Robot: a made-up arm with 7 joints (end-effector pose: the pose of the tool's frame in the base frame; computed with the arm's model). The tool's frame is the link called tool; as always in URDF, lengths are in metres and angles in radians.
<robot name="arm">
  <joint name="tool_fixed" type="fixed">
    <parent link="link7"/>
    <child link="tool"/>
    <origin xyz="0 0 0"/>
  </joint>
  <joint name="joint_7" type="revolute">
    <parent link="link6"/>
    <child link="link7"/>
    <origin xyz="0 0.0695 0" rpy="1.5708 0 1.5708"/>
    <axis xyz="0 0 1"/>
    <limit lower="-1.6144" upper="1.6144"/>
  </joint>
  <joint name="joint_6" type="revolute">
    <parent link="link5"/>
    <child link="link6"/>
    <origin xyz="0 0 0.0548" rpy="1.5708 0 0"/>
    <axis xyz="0 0 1"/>
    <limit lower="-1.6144" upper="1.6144"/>
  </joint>
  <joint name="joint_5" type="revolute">
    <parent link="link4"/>
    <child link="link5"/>
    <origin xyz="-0.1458 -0.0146 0.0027" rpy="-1.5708 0 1.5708"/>
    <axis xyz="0 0 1"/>
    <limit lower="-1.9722" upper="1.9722"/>
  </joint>
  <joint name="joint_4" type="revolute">
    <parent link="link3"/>
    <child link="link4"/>
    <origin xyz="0 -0.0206 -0.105" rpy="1.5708 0 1.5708"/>
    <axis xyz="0 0 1"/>
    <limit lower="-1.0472" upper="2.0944"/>
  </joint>
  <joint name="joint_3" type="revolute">
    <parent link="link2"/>
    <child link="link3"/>
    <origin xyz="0.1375 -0.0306 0" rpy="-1.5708 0 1.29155"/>
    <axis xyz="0 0 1"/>
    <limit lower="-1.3" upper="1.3"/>
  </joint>
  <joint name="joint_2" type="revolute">
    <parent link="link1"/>
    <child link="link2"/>
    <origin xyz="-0.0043 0.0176 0.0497" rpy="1.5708 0 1.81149"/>
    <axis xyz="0 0 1"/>
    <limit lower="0" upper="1.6"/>
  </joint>
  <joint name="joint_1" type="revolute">
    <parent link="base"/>
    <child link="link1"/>
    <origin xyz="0 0 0" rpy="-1.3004 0.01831 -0.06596"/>
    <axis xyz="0 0 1"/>
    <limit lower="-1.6" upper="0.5"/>
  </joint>
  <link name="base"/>
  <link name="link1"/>
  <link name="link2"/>
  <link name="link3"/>
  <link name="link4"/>
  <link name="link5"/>
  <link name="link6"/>
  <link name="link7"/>
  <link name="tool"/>
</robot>
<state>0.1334 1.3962 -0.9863 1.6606 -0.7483 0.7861 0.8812</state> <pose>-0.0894 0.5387 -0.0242 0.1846 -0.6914 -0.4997 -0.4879</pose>
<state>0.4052 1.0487 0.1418 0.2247 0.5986 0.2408 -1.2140</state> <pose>0.1085 0.3956 -0.2385 0.4515 0.3569 0.7482 -0.3302</pose>
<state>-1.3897 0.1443 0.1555 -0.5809 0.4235 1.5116 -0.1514</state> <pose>0.3040 0.0438 0.1314 0.9926 0.0298 -0.0947 0.0706</pose>
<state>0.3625 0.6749 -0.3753 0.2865 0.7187 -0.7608 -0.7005</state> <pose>0.0094 0.1641 -0.3819 0.5308 0.3343 0.2342 -0.7427</pose>
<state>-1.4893 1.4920 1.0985 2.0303 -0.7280 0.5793 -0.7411</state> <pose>0.2927 0.4376 -0.0137 0.7025 -0.6582 -0.2604 -0.0734</pose>
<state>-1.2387 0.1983 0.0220 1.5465 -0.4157 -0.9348 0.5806</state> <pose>0.4610 0.0727 -0.2099 0.9209 -0.1110 -0.1569 0.3391</pose>
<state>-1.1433 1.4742 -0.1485 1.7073 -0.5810 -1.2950 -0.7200</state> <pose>0.1750 0.4898 0.0697 0.7989 0.5473 -0.2008 0.1478</pose>
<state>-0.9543 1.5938 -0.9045 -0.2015 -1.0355 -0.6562 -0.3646</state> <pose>0.3178 0.1721 -0.0056 0.8227 0.2419 -0.2027 -0.4728</pose>
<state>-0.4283 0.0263 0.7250 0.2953 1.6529 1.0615 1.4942</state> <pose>0.2204 0.2519 -0.2956 0.0293 0.7472 0.0897 0.6578</pose>
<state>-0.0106 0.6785 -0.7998 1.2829 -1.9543 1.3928 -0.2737</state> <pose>-0.0778 0.2556 -0.4070 0.2117 -0.5680 0.7653 0.2164</pose>
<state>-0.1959 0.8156 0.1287 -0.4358 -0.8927 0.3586 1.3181</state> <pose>0.2773 0.1730 -0.1120 0.8734 0.0038 0.0198 0.4866</pose>
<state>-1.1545 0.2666 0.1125 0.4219 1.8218 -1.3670 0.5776</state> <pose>0.4287 0.0026 -0.0680 0.3985 0.5793 -0.6546 -0.2778</pose>
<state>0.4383 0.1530 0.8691 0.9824 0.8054 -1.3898 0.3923</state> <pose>-0.1532 0.2240 -0.3805 0.9101 0.3345 0.1635 0.1817</pose>
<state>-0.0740 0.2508 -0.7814 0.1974 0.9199 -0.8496 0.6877</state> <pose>0.0995 -0.0817 -0.3467 0.8518 0.1622 -0.3618 -0.3424</pose>
